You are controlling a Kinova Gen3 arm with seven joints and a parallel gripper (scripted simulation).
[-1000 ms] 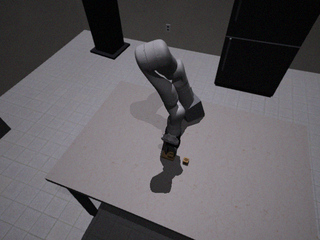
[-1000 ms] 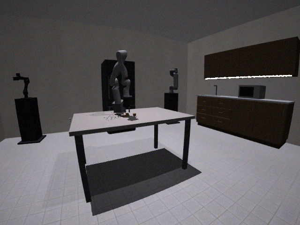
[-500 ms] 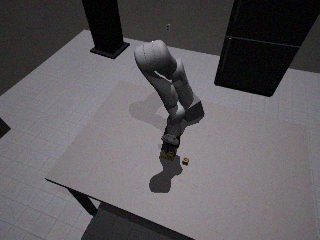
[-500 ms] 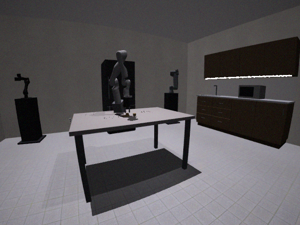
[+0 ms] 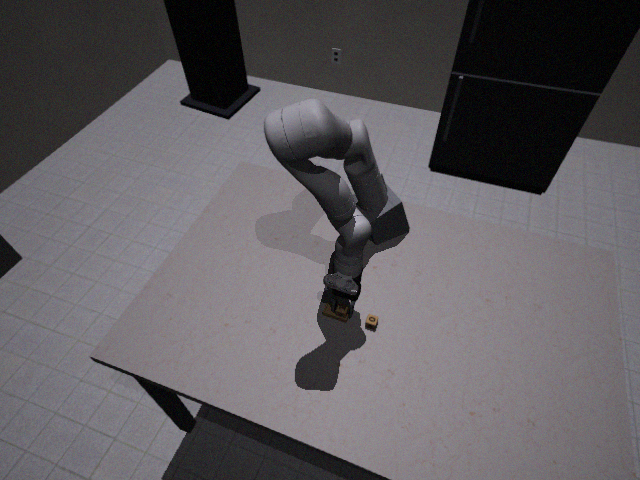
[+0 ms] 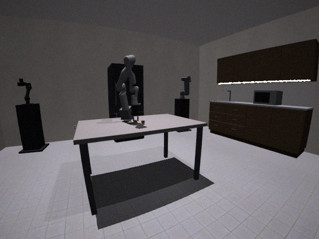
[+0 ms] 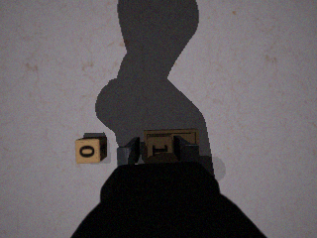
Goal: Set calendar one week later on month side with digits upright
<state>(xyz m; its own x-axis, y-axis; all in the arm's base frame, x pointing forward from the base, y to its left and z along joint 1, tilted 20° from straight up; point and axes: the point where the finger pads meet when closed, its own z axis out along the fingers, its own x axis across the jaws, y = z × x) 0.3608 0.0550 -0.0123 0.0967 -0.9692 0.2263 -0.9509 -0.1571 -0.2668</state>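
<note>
The wooden cube lies 20 mm below my hand. Also, from my hand: wooden tray (40 mm below, 20 mm to the right).
</note>
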